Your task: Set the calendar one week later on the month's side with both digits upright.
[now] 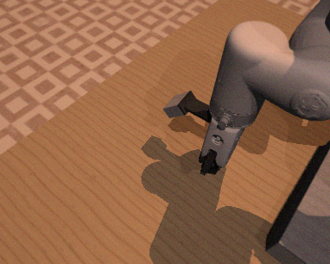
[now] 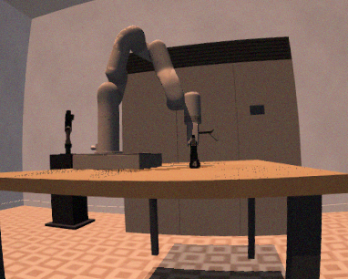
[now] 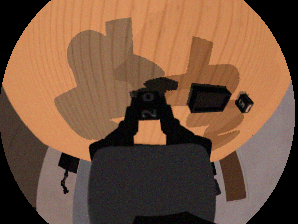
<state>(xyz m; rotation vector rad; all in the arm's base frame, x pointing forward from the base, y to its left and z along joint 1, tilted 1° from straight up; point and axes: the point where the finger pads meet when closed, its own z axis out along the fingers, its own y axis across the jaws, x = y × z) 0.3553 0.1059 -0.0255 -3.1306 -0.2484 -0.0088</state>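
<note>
Now: hand 2 cm above the black digit cube. From my hand the other things lie so: black cube: 3 cm ahead, 21 cm to the right, 2 cm below.
</note>
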